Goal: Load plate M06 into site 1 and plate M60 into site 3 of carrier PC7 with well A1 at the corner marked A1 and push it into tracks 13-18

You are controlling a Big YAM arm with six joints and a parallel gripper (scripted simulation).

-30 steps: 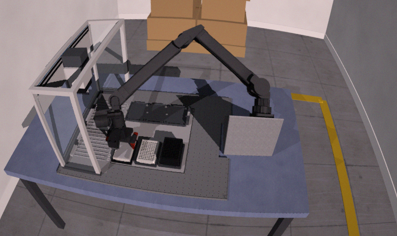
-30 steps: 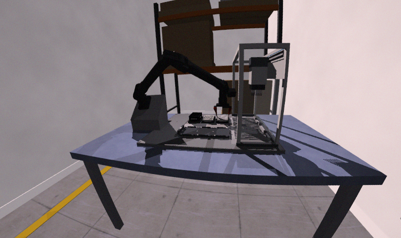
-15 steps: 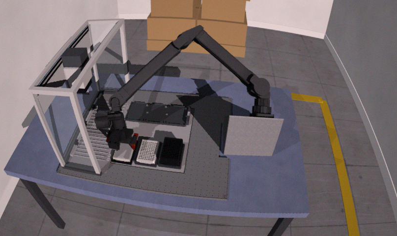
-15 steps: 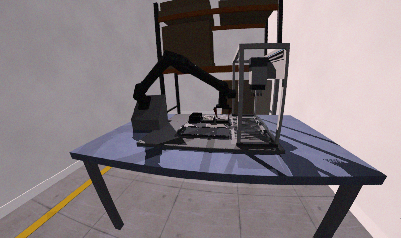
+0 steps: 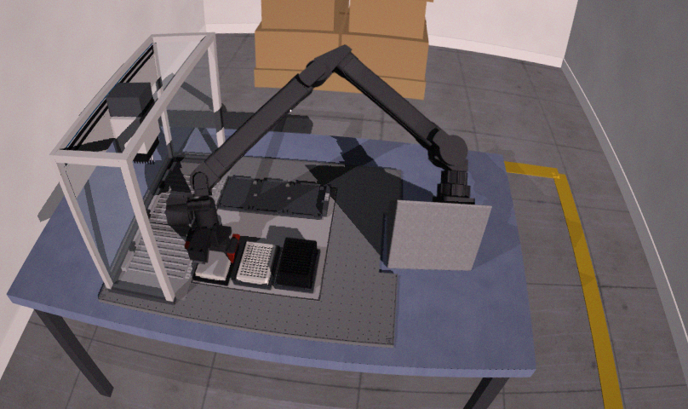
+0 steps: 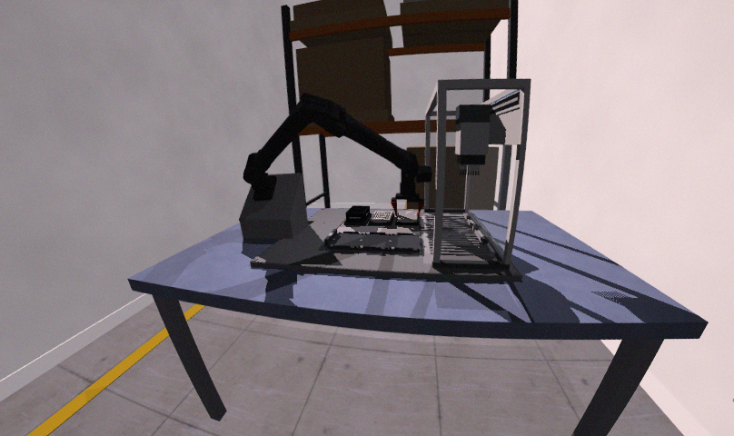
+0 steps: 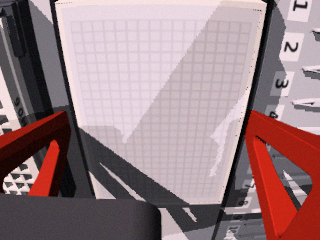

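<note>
Now: hand 2 cm above the black nest S3. The rest, counted from my hand: dark plate carrier PC7: 25 cm to the right, 14 cm behind, 1 cm below; then white 96-well plate M06: 11 cm behind, 1 cm to the left, 1 cm below; then plate nest S2: 11 cm behind, 2 cm below, 1 cm to the left.
</note>
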